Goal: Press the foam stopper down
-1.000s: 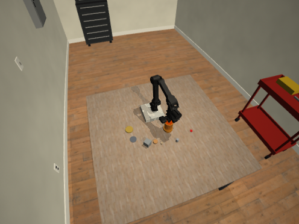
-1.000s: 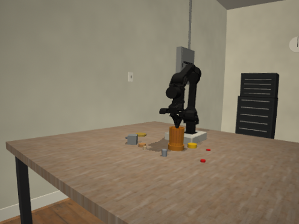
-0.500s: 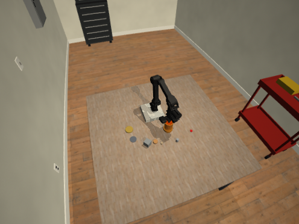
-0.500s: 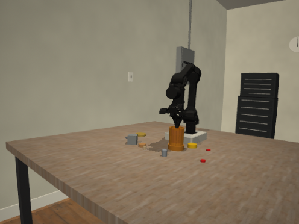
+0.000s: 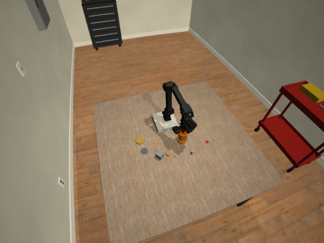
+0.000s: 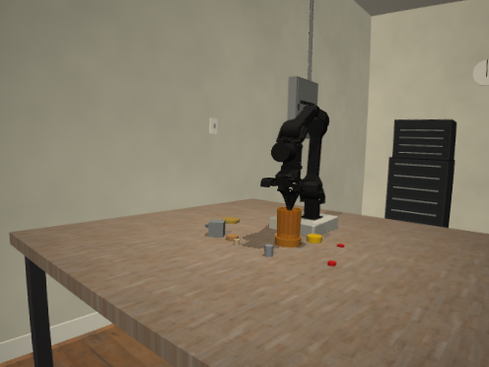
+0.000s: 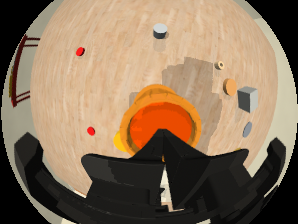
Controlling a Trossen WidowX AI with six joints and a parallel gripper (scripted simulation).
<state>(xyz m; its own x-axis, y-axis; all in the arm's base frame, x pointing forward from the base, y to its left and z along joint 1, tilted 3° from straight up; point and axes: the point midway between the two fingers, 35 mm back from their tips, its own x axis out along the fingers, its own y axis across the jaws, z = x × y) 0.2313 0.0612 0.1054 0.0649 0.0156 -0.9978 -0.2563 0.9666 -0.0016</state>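
Right now my hand is 40 mm above the orange foam stopper. Also, from my hand: small tan disc (150 mm to the right, 130 mm below, 100 mm ahead); yellow disc (130 mm below, 90 mm behind, 40 mm to the left); small grey cylinder (140 mm ahead, 120 mm below, 40 mm to the left).
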